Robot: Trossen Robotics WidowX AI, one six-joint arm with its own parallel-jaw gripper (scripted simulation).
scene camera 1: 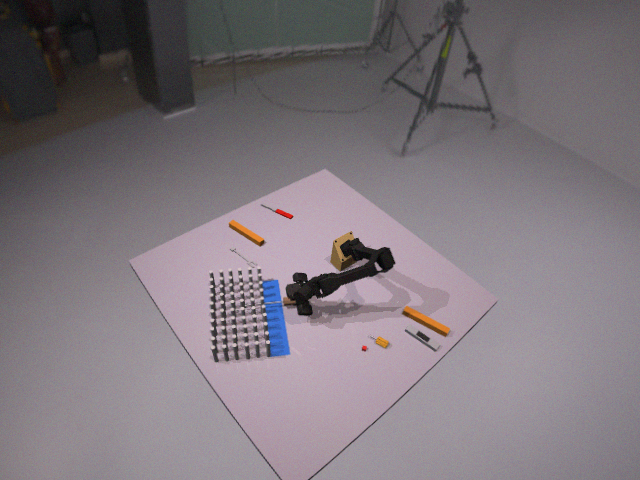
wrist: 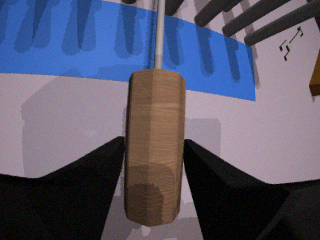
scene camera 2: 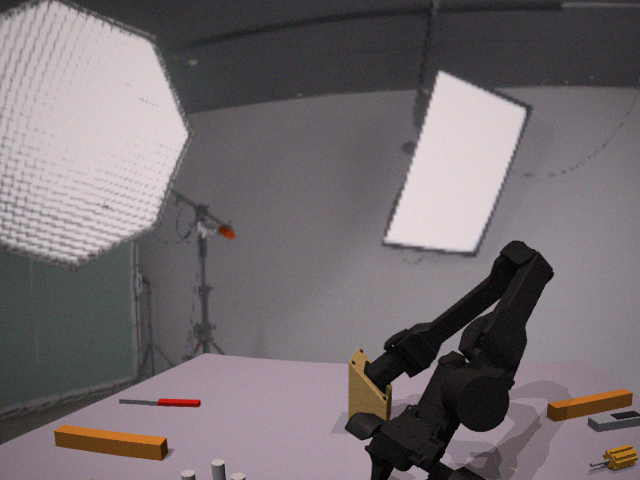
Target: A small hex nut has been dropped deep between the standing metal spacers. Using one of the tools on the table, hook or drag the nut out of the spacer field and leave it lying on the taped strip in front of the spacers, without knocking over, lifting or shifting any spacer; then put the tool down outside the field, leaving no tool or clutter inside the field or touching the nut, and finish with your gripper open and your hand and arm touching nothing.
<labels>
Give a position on a blue taped strip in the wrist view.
At 111,47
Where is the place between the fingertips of my gripper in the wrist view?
154,144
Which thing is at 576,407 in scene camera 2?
An orange bar.
</labels>
